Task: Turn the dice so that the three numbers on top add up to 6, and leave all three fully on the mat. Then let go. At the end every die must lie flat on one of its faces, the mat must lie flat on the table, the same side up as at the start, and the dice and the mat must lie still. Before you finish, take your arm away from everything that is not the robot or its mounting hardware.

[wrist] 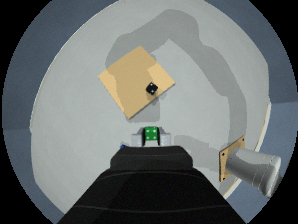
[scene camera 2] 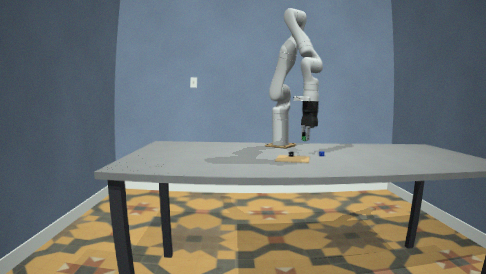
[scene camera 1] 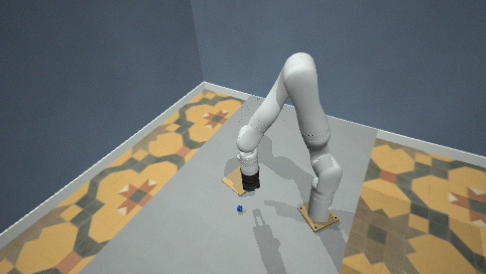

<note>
In view: the gripper [wrist: 151,133] and a tan mat [wrist: 126,79].
</note>
